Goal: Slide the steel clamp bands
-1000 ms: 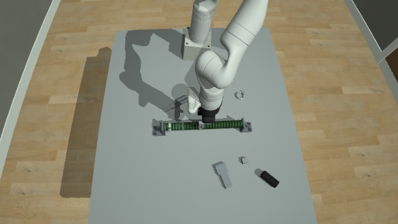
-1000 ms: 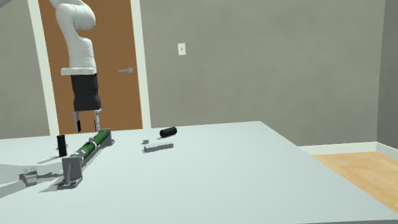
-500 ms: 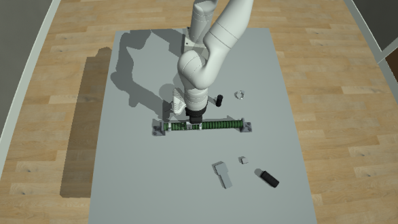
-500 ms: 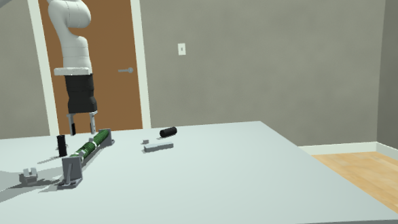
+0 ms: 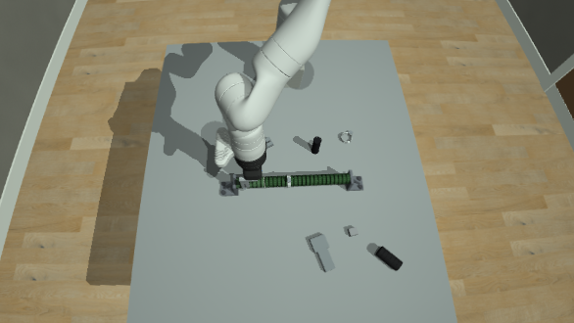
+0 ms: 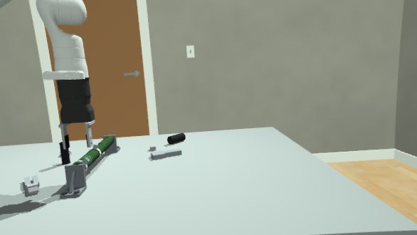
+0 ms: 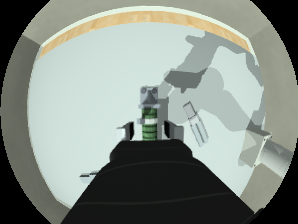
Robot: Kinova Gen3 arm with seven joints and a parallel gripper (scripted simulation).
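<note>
Now: the grey stepped tool 12 cm behind my hand, 11 cm below it and 3 cm to the left of it. Round my hand: small grey cube (27 cm to the left, 20 cm ahead, 11 cm below); then black cylinder (24 cm to the left, 8 cm below, 8 cm behind).
</note>
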